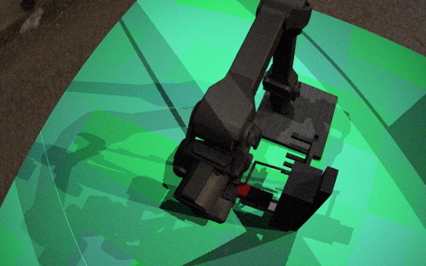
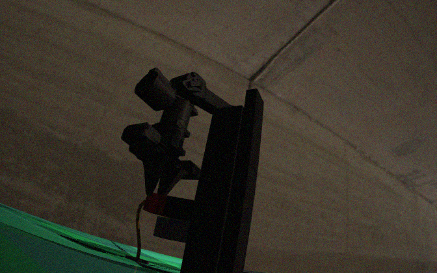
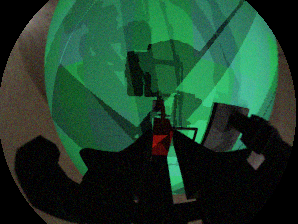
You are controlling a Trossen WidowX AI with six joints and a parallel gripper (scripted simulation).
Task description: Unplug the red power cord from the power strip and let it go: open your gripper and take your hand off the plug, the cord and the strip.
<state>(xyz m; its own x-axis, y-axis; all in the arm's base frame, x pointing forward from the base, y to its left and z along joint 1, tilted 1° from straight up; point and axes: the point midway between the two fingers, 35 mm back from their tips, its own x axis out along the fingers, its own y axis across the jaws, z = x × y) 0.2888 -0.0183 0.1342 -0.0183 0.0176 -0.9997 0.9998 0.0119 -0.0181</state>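
My gripper tip is 30 mm to the right of the red plug. The rest, counted from my gripper tip: black power strip (140 mm to the left, 20 mm above).
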